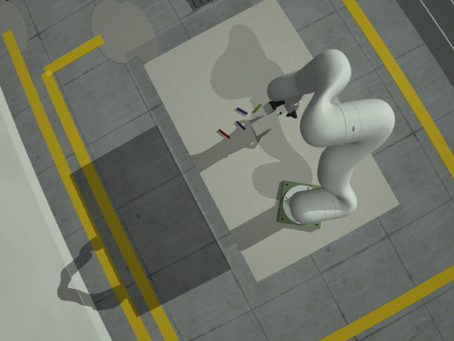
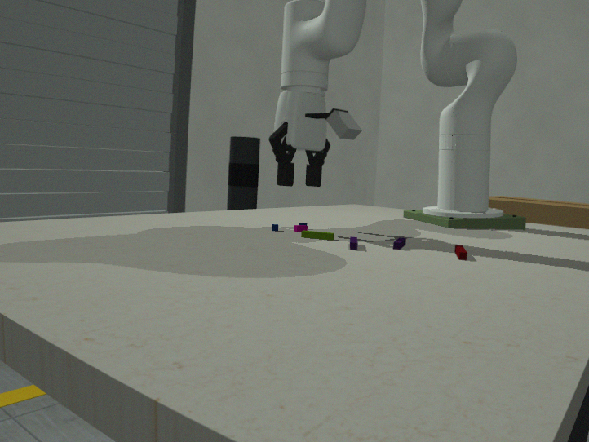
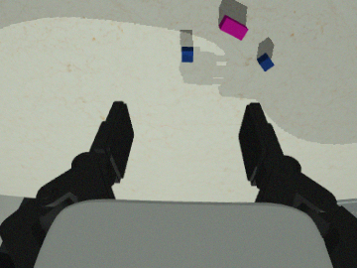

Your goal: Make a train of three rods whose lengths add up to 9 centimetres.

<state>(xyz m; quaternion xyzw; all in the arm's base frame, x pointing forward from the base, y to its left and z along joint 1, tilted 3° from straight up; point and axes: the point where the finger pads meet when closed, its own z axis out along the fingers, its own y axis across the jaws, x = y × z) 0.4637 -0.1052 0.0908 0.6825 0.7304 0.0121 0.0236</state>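
My hand is 8 cm above the magenta rod, 4 cm to the right of it and 3 cm short of it. Also, from my hand: lime rod: 11 cm to the left, 8 cm below, 7 cm ahead; red rod: 32 cm to the left, 8 cm below, 2 cm ahead.
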